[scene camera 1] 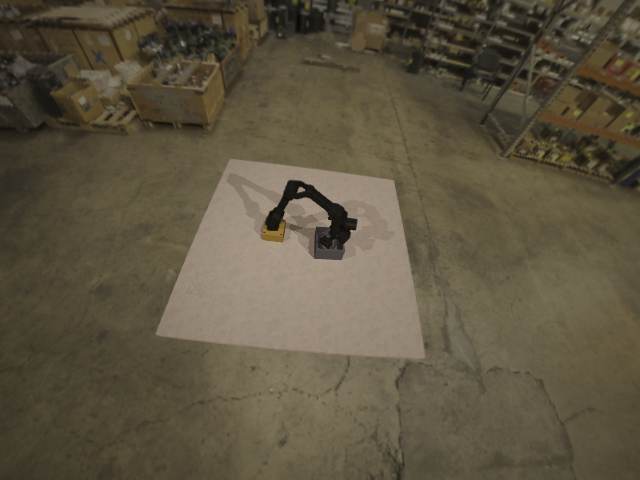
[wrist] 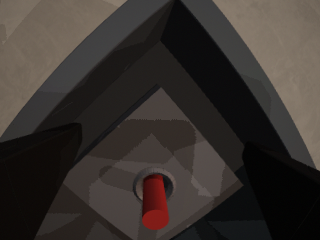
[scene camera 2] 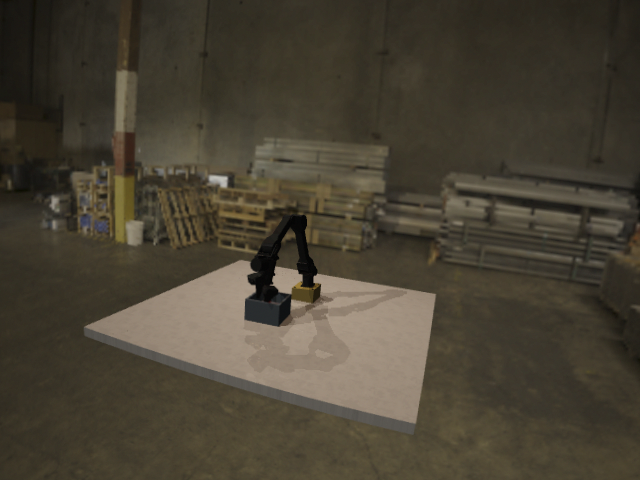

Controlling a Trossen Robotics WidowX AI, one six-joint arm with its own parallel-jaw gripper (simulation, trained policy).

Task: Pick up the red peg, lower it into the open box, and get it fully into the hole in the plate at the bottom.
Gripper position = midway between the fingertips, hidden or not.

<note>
I see my gripper [wrist: 165,141], a dark box [scene camera 2: 256,310], a red peg [wrist: 155,209] and a grey plate [wrist: 153,137].
The dark box is seen too in the wrist view [wrist: 201,62]. Scene camera 1 does not show the red peg, which is hidden by my gripper.
</note>
